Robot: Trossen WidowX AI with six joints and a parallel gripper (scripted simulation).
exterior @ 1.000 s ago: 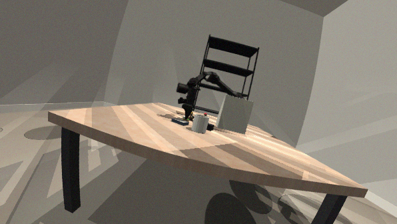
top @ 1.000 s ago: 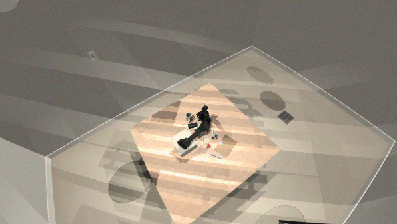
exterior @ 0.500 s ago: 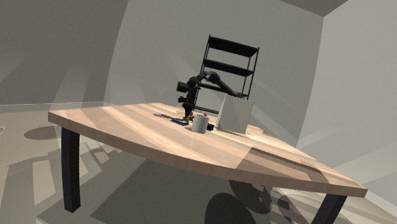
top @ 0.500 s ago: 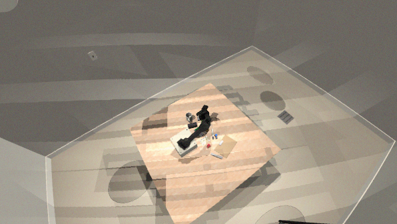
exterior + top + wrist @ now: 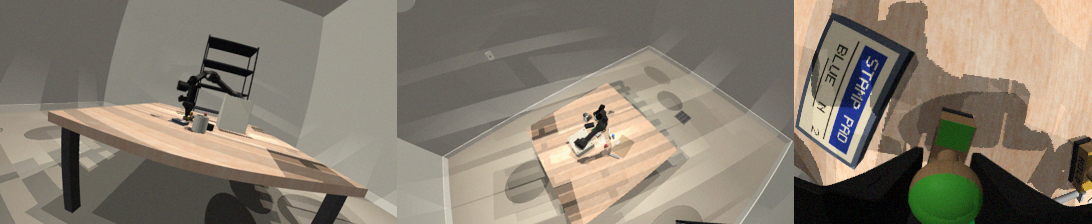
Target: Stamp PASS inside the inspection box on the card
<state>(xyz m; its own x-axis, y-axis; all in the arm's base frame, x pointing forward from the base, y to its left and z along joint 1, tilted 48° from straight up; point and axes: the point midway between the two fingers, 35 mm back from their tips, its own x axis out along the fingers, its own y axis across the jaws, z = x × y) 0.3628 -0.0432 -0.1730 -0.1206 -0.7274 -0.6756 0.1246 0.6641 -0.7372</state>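
Now: gripper tip 100 mm past the green ink pad, 40 mm to the left of it and 30 mm above it. Round my gripper tip: green-knobbed PASS stamp right at my gripper tip; yellow-knobbed stamp 30 mm behind, 120 mm to the right, 20 mm below; blue-labelled stamp pad tin 30 mm ahead, 70 mm to the left, 20 mm below.
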